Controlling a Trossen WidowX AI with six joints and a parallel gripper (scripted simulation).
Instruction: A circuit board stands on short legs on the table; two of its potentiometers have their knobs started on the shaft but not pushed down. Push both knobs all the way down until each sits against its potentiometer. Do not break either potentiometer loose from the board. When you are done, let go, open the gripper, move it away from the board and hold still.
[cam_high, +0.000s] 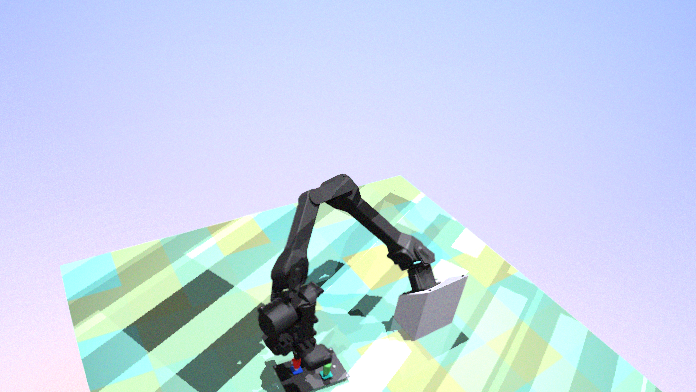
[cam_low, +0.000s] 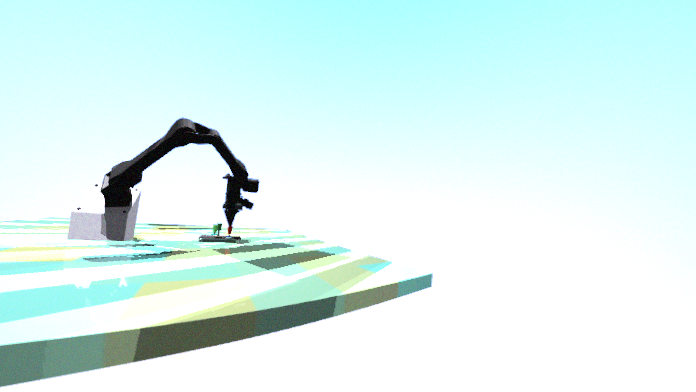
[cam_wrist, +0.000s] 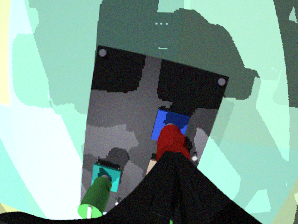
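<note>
My gripper tip is now 1 cm above the red knob.
</note>
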